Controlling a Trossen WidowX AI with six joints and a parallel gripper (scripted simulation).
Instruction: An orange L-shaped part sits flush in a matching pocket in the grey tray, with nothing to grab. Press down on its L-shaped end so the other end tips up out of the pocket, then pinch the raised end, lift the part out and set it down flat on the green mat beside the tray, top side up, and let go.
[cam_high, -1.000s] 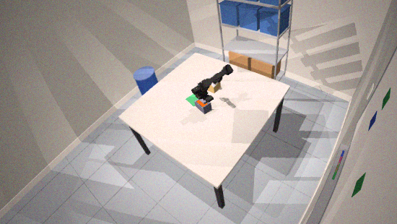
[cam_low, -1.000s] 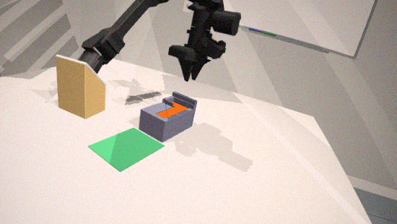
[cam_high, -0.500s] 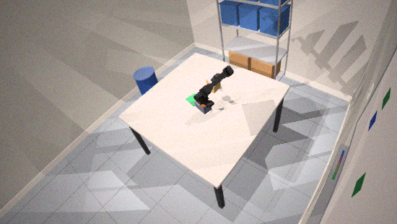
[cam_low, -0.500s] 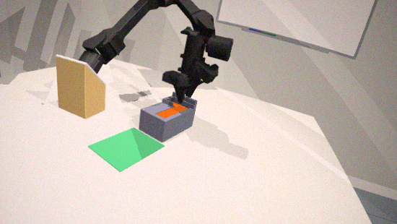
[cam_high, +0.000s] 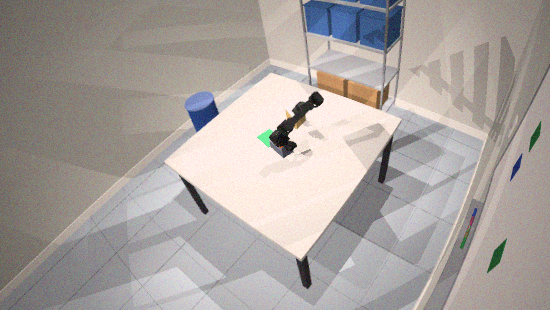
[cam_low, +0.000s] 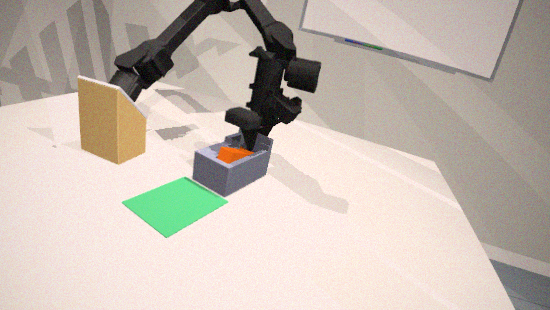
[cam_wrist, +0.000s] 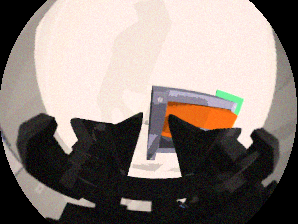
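My gripper tip is now 50 mm to the left of the orange L-shaped part and 20 mm past it. Also, from my gripper tip: green mat: 210 mm to the right, 70 mm below, 70 mm behind.
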